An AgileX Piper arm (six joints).
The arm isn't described. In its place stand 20 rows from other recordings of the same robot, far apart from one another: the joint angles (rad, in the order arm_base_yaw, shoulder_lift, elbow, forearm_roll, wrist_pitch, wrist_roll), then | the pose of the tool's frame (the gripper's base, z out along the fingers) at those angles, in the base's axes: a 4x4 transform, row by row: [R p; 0 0 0 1], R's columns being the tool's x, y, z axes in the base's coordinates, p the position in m.
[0.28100, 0.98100, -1.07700, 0.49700, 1.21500, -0.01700] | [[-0.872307, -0.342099, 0.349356, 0.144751], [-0.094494, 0.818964, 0.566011, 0.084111], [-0.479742, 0.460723, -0.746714, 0.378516], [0, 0, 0, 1]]
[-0.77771, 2.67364, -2.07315, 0.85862, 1.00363, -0.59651] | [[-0.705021, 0.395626, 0.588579, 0.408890], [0.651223, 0.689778, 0.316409, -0.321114], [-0.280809, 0.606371, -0.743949, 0.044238], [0, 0, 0, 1]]
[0.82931, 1.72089, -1.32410, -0.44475, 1.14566, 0.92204] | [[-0.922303, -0.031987, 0.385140, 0.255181], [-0.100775, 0.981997, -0.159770, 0.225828], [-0.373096, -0.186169, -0.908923, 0.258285], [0, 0, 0, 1]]
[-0.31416, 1.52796, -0.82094, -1.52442, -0.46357, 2.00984] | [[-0.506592, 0.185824, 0.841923, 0.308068], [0.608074, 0.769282, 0.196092, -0.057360], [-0.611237, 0.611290, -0.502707, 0.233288], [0, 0, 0, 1]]
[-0.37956, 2.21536, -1.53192, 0.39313, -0.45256, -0.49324] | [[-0.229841, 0.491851, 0.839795, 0.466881], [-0.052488, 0.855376, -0.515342, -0.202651], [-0.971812, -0.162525, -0.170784, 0.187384], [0, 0, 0, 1]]
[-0.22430, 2.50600, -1.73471, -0.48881, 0.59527, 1.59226] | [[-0.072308, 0.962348, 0.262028, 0.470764], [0.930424, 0.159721, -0.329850, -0.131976], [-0.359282, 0.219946, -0.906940, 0.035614], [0, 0, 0, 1]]
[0.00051, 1.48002, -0.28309, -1.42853, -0.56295, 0.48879] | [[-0.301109, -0.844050, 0.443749, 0.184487], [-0.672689, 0.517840, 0.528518, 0.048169], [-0.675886, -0.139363, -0.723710, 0.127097], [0, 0, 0, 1]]
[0.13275, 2.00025, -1.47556, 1.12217, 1.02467, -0.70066] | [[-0.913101, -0.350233, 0.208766, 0.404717], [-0.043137, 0.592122, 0.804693, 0.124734], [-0.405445, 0.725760, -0.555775, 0.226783], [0, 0, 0, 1]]
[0.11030, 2.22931, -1.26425, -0.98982, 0.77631, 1.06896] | [[-0.939838, 0.258426, 0.223428, 0.398469], [0.091362, 0.820341, -0.564530, -0.009494], [-0.329177, -0.510154, -0.794598, 0.071537], [0, 0, 0, 1]]
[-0.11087, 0.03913, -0.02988, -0.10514, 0.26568, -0.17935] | [[-0.215013, 0.081099, 0.973238, 0.056365], [-0.254820, 0.957367, -0.136073, -0.008798], [-0.942781, -0.277258, -0.185180, 0.197227], [0, 0, 0, 1]]
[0.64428, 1.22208, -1.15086, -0.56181, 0.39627, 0.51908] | [[-0.251751, -0.433740, 0.865154, 0.230772], [-0.197716, 0.898142, 0.392745, 0.149957], [-0.947380, -0.072181, -0.311866, 0.399209], [0, 0, 0, 1]]
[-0.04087, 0.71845, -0.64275, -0.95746, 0.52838, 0.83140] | [[-0.330673, 0.411437, 0.849338, 0.140536], [-0.037101, 0.893602, -0.447324, -0.043293], [-0.943016, -0.179429, -0.280226, 0.337320], [0, 0, 0, 1]]
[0.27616, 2.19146, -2.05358, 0.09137, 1.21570, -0.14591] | [[-0.877776, -0.398941, 0.265247, 0.454387], [-0.366629, 0.915782, 0.164091, 0.136866], [-0.308371, 0.046788, -0.950115, 0.253067], [0, 0, 0, 1]]
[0.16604, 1.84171, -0.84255, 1.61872, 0.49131, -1.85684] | [[-0.642728, -0.603341, 0.472102, 0.322734], [-0.313074, 0.769296, 0.556927, 0.097565], [-0.699203, 0.210150, -0.683339, 0.137774], [0, 0, 0, 1]]
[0.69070, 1.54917, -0.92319, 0.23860, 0.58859, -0.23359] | [[-0.668456, -0.699278, 0.253331, 0.222697], [-0.596184, 0.707431, 0.379613, 0.199553], [-0.444669, 0.102723, -0.889785, 0.215414], [0, 0, 0, 1]]
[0.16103, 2.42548, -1.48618, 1.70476, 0.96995, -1.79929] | [[-0.608924, -0.726613, 0.318189, 0.443547], [-0.095686, 0.465487, 0.879867, 0.147413], [-0.787436, 0.505326, -0.352974, 0.072878], [0, 0, 0, 1]]
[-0.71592, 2.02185, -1.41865, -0.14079, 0.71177, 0.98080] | [[0.063997, 0.978510, 0.196017, 0.309679], [0.956412, -0.004059, -0.291992, -0.280437], [-0.284922, 0.206160, -0.936118, 0.170539], [0, 0, 0, 1]]
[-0.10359, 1.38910, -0.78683, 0.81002, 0.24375, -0.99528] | [[-0.610086, -0.157348, 0.776554, 0.285507], [-0.133485, 0.986486, 0.095015, -0.013689], [-0.781010, -0.045691, -0.622845, 0.246666], [0, 0, 0, 1]]
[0.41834, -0.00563, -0.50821, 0.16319, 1.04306, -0.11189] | [[-0.370764, -0.529509, 0.762991, -0.011200], [-0.196430, 0.847668, 0.492822, 0.008999], [-0.907717, 0.032846, -0.418296, 0.281892], [0, 0, 0, 1]]
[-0.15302, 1.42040, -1.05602, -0.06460, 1.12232, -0.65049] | [[-0.859717, -0.485026, 0.160113, 0.254794], [-0.501406, 0.861169, -0.083552, -0.044652], [-0.097359, -0.152113, -0.983556, 0.271026], [0, 0, 0, 1]]
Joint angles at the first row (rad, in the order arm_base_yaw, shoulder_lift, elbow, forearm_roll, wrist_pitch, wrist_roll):
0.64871, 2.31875, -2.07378, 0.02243, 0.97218, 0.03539
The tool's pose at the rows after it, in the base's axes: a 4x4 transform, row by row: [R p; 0 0 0 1], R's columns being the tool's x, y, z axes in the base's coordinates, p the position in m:
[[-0.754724, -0.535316, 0.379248, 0.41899], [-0.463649, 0.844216, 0.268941, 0.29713], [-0.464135, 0.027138, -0.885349, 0.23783], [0, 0, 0, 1]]
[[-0.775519, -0.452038, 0.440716, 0.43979], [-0.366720, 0.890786, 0.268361, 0.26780], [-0.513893, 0.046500, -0.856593, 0.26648], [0, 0, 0, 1]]
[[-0.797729, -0.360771, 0.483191, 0.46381], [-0.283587, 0.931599, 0.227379, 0.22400], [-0.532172, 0.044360, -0.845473, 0.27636], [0, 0, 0, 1]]
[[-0.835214, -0.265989, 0.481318, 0.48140], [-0.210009, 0.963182, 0.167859, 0.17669], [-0.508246, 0.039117, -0.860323, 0.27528], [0, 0, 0, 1]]
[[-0.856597, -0.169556, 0.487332, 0.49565], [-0.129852, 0.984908, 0.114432, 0.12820], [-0.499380, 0.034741, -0.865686, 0.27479], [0, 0, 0, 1]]
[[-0.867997, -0.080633, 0.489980, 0.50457], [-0.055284, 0.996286, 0.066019, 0.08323], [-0.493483, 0.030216, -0.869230, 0.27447], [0, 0, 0, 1]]
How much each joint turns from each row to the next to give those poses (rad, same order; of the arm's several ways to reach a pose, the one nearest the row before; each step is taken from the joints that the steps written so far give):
-0.03186, -0.00192, -0.12489, -0.02244, 0.08411, 0.02303
-0.06989, -0.00378, -0.09697, 0.00001, 0.04214, 0.03183
-0.09599, 0.00065, -0.03701, -0.00663, 0.01521, 0.00526
-0.09759, -0.00001, -0.00108, -0.00335, 0.02960, 0.00077
-0.09808, -0.00001, 0.00002, -0.00352, 0.01067, -0.00001
-0.08897, 0.00000, 0.00000, -0.00396, 0.00725, 0.00000

